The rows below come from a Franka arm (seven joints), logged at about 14 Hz.
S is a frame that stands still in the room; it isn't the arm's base.
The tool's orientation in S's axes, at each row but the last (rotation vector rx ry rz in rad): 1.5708 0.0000 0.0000; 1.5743 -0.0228 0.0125; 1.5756 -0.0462 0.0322; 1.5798 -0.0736 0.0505; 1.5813 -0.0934 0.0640; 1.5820 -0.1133 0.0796
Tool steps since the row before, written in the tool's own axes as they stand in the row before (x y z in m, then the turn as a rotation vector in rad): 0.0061 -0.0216 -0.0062 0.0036 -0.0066 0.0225; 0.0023 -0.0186 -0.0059 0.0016 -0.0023 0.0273; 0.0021 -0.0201 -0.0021 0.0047 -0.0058 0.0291; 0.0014 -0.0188 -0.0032 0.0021 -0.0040 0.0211; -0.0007 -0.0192 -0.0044 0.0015 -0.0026 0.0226; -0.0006 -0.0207 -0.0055 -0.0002 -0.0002 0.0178
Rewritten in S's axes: 0.0061 0.0062 -0.0216 0.0036 -0.0225 -0.0066; 0.0028 0.0059 -0.0185 0.0015 -0.0273 -0.0024; 0.0031 0.0022 -0.0200 0.0047 -0.0291 -0.0057; 0.0029 0.0034 -0.0186 0.0021 -0.0211 -0.0040; 0.0013 0.0046 -0.0191 0.0013 -0.0226 -0.0027; 0.0021 0.0058 -0.0205 -0.0005 -0.0178 -0.0005
